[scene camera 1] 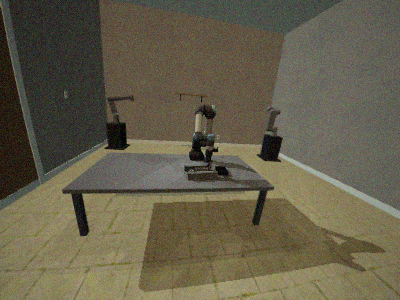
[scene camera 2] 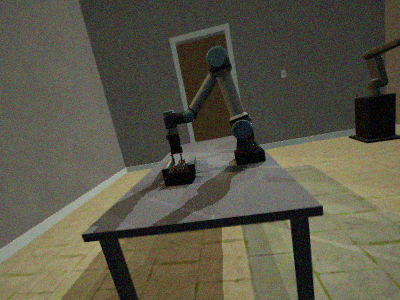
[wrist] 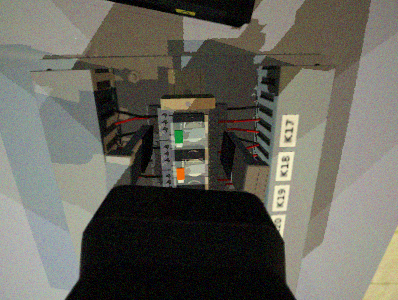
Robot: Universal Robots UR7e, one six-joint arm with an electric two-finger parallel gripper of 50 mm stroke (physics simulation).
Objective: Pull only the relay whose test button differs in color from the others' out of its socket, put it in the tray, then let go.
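Places are measured from the arm's base along level axes (x left, y back, z up), in centimetres.
Pixels of known places: gripper, fingertip midpoint: (scene camera 1: 209, 167) (scene camera 2: 178, 163) (wrist: 187, 142); arm's base, origin of the base link: (scene camera 1: 196, 153) (scene camera 2: 247, 150).
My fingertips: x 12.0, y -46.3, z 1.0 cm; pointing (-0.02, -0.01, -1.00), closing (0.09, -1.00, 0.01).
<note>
For each thing: its top centre in the pictures, then the offset to it from my fingertips. "spot": a spot on its surface instead. Level surfaces: height alone.
- relay with the green test button, middle of its top: (wrist: 189, 136) dy -0.1, dx +0.3, dz -0.5 cm
- relay with an orange button, middle of its top: (wrist: 190, 173) dy -0.7, dx -2.7, dz -0.5 cm
- black tray, middle of its top: (scene camera 2: 179, 175) (scene camera 1: 221, 169) dy +4.8, dx +14.9, dz -3.9 cm
- tan end piece, surface spot: (wrist: 175, 103) spot: dy +1.4, dx +2.1, dz -3.4 cm
- table, its level: dz -7.5 cm
In the wrist view the relay with the green test button (wrist: 192, 133) sits in its socket at the top end of the row, level with the K17 label. The relay with an orange button (wrist: 194, 169) sits next to it, and the row's lower part is hidden by the gripper body. My gripper (wrist: 187, 142) (scene camera 2: 177, 158) is open and empty, pointing down low over the row. Its fingers stand on either side of the row, in the picture about level with the boundary between these two relays. The black tray (wrist: 220, 12) (scene camera 2: 179, 178) (scene camera 1: 222, 171) lies beyond the green-button end, partly in the wrist view.
Slotted wire ducts flank the row: one at the left (wrist: 67, 110) and one with labels K17, K18 and K19 at the right (wrist: 306, 105). Red and black wires run between ducts and sockets. A tan end piece (wrist: 175, 103) stands past the green-button relay. The table (scene camera 1: 135, 172) (scene camera 2: 240, 202) carries everything.
</note>
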